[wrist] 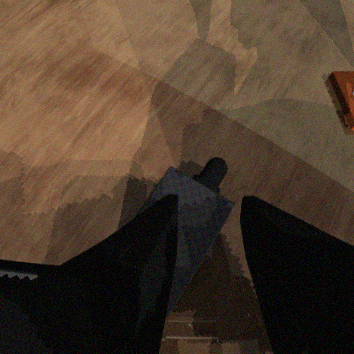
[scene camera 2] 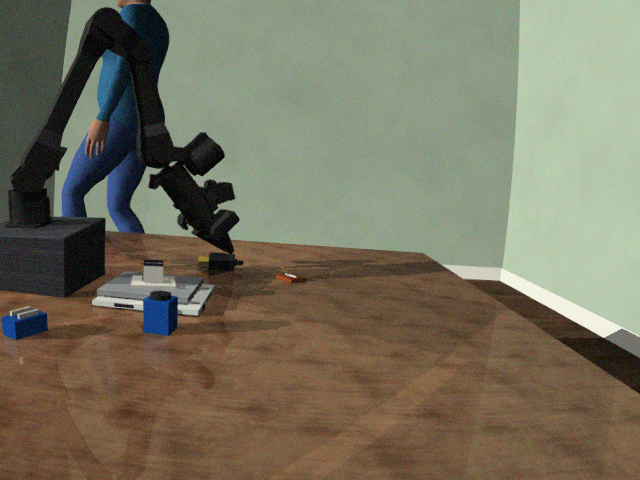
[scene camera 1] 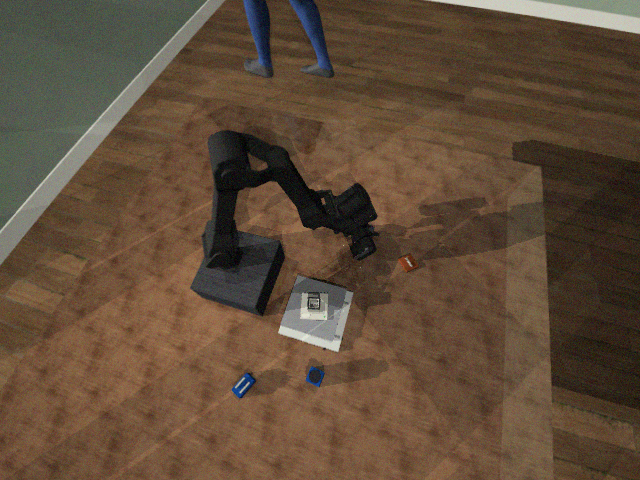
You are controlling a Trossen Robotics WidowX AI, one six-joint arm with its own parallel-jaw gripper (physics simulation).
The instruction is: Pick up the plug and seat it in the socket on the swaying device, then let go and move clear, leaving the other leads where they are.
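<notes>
The plug (scene camera 2: 221, 261) (wrist: 197, 225), a dark block with a yellow end and a small dark stub, lies on the table; the arm hides it in scene camera 1. My gripper (scene camera 1: 363, 250) (scene camera 2: 231, 251) (wrist: 209, 207) is partly open and empty, tilted, with its fingertips just above the plug. In the wrist view the plug lies slantwise beneath the fingers, partly hidden by the left one; its yellow end does not show there. The device (scene camera 1: 337, 310) (scene camera 2: 121, 289) is a grey and white slab, with an upright socket (scene camera 1: 313, 301) (scene camera 2: 153, 272) on its pale top plate.
An orange block (scene camera 1: 408, 262) (scene camera 2: 291, 278) (wrist: 344, 95) lies right of the gripper. A blue block with a round black top (scene camera 1: 315, 376) (scene camera 2: 160, 315) and a blue block with white bars (scene camera 1: 243, 385) (scene camera 2: 24, 324) stand near the device. A person (scene camera 1: 261, 36) (scene camera 2: 126, 103) stands behind.
</notes>
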